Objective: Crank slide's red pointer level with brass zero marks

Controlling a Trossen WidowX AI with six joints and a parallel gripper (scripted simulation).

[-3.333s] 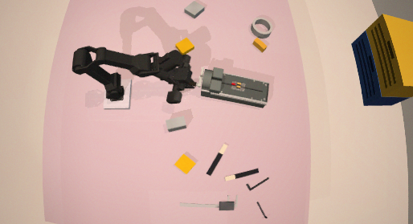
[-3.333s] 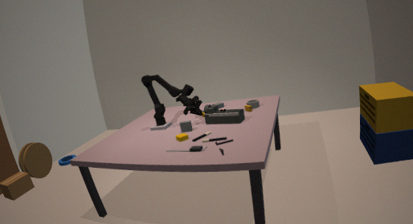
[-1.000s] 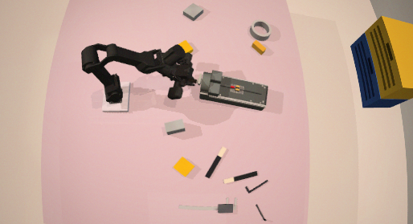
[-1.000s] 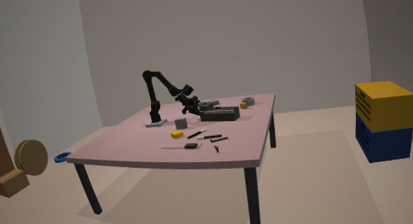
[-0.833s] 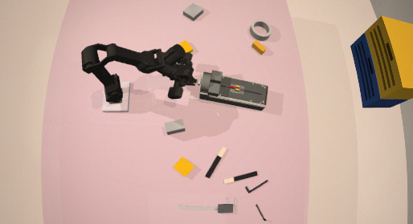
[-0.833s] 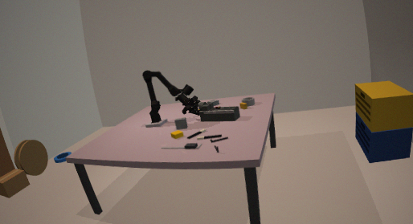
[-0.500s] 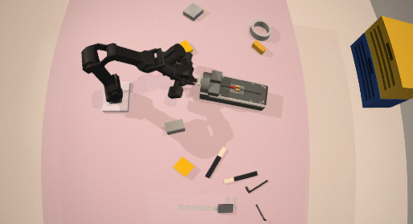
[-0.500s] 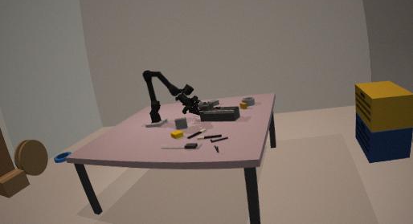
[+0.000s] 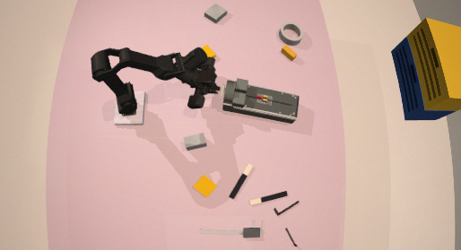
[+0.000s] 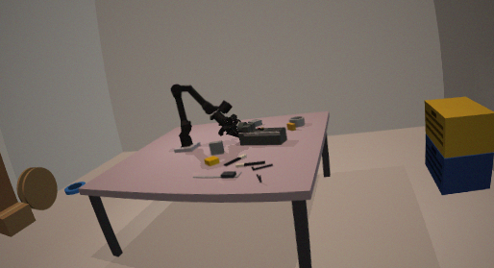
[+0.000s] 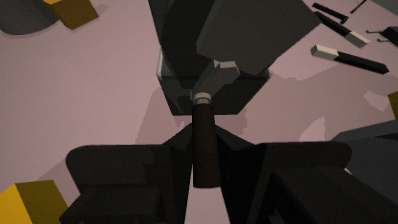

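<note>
The red pointer lies 14 cm ahead of my gripper tip, 5 cm to the right of it and 5 cm above it. Round my gripper tip: orange block 30 cm ahead, 16 cm to the left, 2 cm below; then dark crank handle 2 cm behind, 1 cm to the left, 3 cm above.
</note>
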